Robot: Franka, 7 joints.
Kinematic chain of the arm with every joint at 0, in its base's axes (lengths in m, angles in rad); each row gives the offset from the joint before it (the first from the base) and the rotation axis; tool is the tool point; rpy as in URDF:
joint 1: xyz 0 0 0.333 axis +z
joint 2: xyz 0 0 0 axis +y
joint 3: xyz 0 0 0.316 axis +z
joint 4: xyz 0.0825 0 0 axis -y
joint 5: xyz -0.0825 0 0.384 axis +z
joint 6: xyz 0 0 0 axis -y
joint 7: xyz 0.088 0 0 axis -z
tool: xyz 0 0 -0.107 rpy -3.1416 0 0
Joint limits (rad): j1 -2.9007..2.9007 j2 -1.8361..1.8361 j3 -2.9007..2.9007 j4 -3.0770..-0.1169 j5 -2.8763..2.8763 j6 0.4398..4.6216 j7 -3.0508..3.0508
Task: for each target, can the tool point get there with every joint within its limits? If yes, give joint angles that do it. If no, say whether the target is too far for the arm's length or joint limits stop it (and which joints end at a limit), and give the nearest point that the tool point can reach.
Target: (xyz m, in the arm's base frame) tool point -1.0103 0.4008 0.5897
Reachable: no: too far | nearest point -0.7761 0.3079 0.5302 | short by 0.259 m
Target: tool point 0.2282 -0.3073 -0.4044
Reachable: no: joint limits stop it (at a limit: joint 2) | nearest point 0.2229 -0.3002 -0.3530 | short by 0.052 m
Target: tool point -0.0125 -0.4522 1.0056
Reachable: yes | joints -0.7666 -0.1121 -0.6657 -1.1473 -2.4347 2.1191 1.5563
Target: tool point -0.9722 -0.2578 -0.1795
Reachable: no: too far | nearest point -0.7388 -0.1959 -0.0565 | short by 0.271 m
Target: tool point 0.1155 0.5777 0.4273
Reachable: yes | joints -0.8334 -0.4756 1.9187 -2.1293 2.3933 1.1713 1.3176
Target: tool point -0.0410 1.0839 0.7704
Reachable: no: too far | nearest point -0.0301 0.7951 0.6538 | short by 0.312 m
